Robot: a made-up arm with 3 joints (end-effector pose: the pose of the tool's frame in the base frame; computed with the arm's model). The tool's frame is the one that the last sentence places.
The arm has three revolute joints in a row. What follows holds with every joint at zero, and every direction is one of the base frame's.
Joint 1 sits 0.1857 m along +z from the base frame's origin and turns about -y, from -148.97 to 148.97 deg.
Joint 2 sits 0.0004 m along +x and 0.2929 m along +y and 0.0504 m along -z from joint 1 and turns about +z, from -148.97 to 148.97 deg.
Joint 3 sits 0.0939 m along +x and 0.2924 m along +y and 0.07 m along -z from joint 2 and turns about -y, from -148.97 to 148.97 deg.
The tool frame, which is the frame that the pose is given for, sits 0.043 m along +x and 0.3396 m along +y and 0.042 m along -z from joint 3; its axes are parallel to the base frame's.
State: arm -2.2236 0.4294 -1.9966
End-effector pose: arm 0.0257 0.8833 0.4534 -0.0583 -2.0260 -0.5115
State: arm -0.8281 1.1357 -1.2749
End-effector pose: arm -0.4964 0.6194 0.4695 -0.2989 1.8359 1.3155
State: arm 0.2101 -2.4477 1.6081
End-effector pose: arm 0.3106 -0.2788 0.1744 -1.6834 -0.7463 -2.0027
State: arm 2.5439 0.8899 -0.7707
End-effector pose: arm 0.4575 0.7649 0.0926 -1.0063 -1.6415 -0.0873
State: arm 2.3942 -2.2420 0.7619
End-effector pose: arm -0.2107 -0.2208 0.5461 -2.0569 1.3631 1.9342
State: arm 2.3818 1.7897 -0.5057
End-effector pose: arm 0.5870 0.2642 -0.1265 -1.9854 -1.2944 0.2536
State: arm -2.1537 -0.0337 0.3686
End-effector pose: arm -0.2143 0.9195 0.1225 -0.0368 1.7849 -0.0118
